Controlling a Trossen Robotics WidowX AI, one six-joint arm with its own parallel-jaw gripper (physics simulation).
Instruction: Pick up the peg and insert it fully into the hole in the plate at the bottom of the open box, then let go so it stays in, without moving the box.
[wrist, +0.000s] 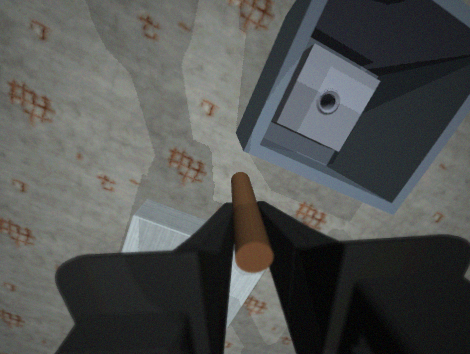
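The brown cylindrical peg is at the middle of the wrist view, clamped between the fingertips, with its far end pointing up the view. My gripper is shut on the peg and holds it outside the box, below and left of the box's near left corner in the view. The open blue-grey box is at the upper right. At its bottom lies a light grey plate, and the round hole with a raised ring shows near the plate's middle. The hole is empty.
A pale, whitish block lies below left, partly hidden behind the fingers. The box walls rise around the plate, and the box's upper part is cut off by the view's edge. The table is grey with reddish marks.
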